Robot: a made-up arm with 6 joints.
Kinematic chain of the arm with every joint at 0, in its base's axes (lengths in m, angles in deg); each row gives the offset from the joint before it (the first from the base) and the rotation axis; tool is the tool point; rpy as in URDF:
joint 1: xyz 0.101 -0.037 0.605 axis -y
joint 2: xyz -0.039 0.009 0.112 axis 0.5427 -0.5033 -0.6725
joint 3: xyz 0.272 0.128 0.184 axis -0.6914 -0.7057 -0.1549
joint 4: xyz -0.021 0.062 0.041 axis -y
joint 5: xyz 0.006 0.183 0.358 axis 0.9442 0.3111 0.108
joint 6: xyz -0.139 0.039 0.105 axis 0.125 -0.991 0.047
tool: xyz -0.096 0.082 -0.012 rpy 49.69 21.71 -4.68
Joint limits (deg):
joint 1: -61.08..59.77
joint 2: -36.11..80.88
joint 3: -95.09..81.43
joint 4: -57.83..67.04
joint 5: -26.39..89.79
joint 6: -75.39..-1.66
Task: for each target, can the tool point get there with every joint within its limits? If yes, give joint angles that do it. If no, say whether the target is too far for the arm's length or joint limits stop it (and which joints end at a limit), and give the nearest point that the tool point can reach.
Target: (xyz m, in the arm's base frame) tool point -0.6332 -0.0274 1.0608
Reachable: yes | joints 48.64 6.27 -30.49 44.46 61.12 -66.29
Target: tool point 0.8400 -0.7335 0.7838
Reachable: yes | joints -49.95 47.76 -81.23 -23.48 33.91 -17.49
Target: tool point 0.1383 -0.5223 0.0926
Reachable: no: joint limits stop it (at a limit: joint 1, joint 2, joint 3, joint 5) | nearest point -0.2178 -0.5874 0.2952 | short by 0.415 m
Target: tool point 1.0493 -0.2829 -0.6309
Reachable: no: too far | nearest point 0.8595 -0.0752 -0.0125 | short by 0.679 m
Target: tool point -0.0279 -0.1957 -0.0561
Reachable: no: joint limits stop it (at a limit: joint 2, joint 3, joint 4) | nearest point 0.0180 -0.0074 0.1793 | short by 0.305 m
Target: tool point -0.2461 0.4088 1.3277
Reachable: yes | joints 31.58 8.70 43.96 -28.93 80.62 -18.96
